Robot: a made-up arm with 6 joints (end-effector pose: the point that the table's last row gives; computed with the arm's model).
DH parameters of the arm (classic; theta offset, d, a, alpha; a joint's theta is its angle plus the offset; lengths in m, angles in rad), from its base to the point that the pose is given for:
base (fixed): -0.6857 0 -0.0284 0
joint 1: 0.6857 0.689 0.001 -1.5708
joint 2: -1.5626 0 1.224 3.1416
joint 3: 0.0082 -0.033 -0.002 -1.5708
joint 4: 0 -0.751 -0.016 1.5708
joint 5: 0 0.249 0.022 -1.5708
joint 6: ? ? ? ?
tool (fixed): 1.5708 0.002 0 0
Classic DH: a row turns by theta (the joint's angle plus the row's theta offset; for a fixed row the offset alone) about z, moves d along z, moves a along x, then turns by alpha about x.
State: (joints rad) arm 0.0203 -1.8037 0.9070 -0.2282 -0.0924 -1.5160
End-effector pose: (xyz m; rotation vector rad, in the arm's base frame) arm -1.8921 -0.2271 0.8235 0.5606 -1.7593 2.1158
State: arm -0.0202 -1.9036 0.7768 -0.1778 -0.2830 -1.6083
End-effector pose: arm -1.8546 -0.1520 0.7203 0.7080 -1.5840 1.9768
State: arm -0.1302 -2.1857 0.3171 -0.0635 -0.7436 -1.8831
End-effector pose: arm -1.6242 0.0206 0.5060 1.2177 -1.1548 1.5445
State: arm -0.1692 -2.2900 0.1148 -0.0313 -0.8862 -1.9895
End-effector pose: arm -1.4937 0.0621 0.4534 1.4250 -1.0212 1.3640
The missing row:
joint 6: -1.5708 -0.04 0.029 -1.5708
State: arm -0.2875 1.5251 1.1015 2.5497 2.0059 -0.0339
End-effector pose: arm 1.9088 -0.2718 0.5733 -0.9226 -0.3725 2.2424
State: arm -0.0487 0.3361 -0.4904 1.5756 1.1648 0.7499
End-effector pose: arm 1.0831 0.0363 1.4870 -1.4907 -0.7517 1.1937
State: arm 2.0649 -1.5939 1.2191 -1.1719 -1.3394 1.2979
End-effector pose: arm 0.9053 -1.6486 1.1721 0.9695 -2.5645 0.8937
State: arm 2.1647 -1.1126 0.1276 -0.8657 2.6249 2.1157
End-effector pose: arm 0.4309 -0.4917 1.8298 0.7807 0.6394 -0.6362
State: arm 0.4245 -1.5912 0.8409 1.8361 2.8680 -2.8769
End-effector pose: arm -1.7857 -0.6974 0.9719 -1.4886 -0.0090 1.0288
